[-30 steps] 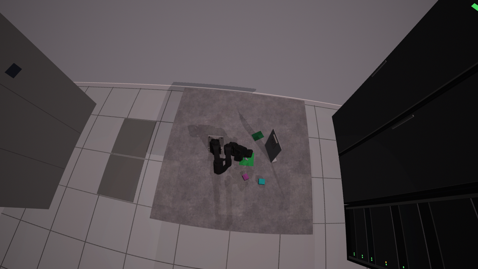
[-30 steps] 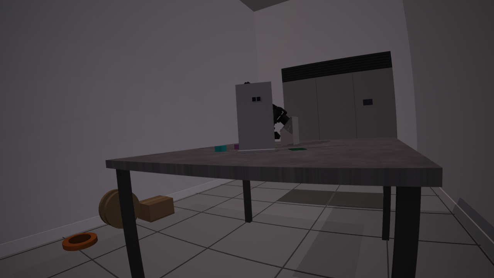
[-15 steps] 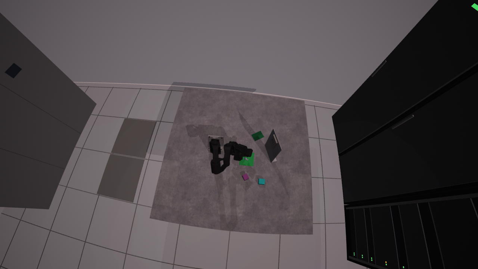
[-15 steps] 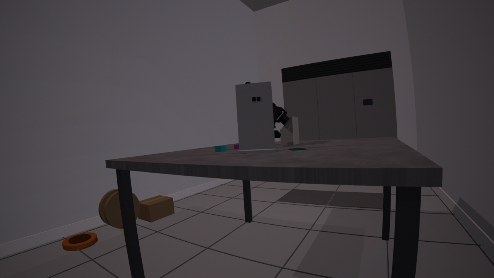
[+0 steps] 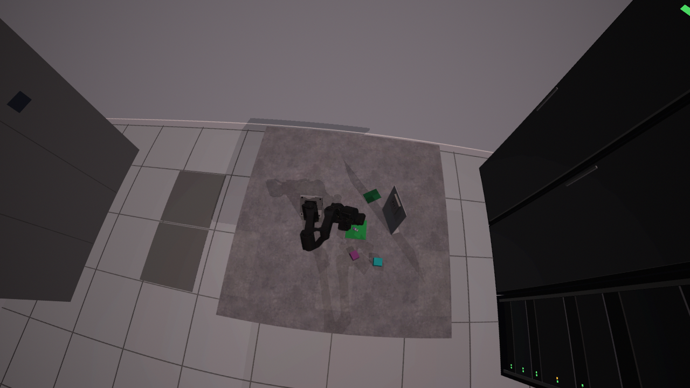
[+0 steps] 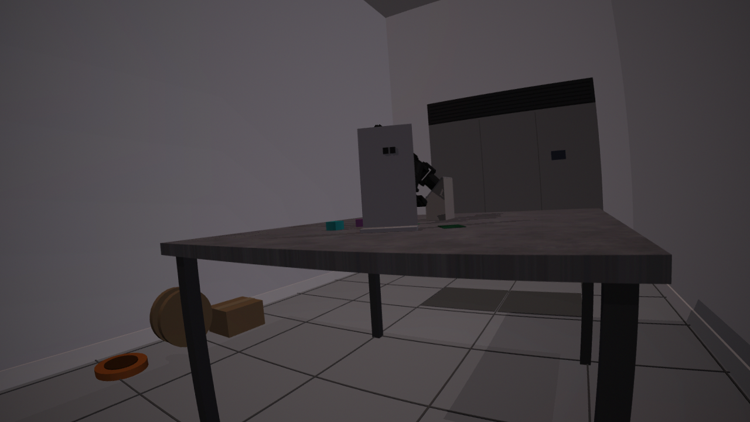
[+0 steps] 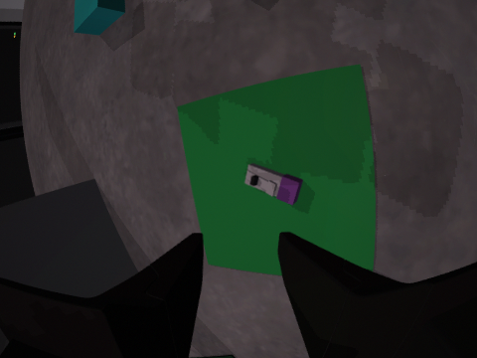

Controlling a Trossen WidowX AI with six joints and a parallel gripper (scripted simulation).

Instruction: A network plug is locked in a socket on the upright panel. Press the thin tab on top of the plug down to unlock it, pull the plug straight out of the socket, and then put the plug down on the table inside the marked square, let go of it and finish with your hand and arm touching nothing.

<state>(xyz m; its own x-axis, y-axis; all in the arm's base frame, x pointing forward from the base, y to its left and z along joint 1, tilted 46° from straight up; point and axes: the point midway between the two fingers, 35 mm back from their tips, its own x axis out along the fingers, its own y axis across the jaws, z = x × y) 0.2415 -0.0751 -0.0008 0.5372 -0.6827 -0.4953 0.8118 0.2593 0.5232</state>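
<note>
Now: gripper tip 10 mm to the left of the network plug and 40 mm above it. The rest, counted from my gripper tip: dark green patch 100 mm ahead, 210 mm to the left, 50 mm below; grey upright panel 190 mm ahead, 60 mm to the left, 100 mm above; magenta cube 170 mm to the right, 40 mm below.
</note>
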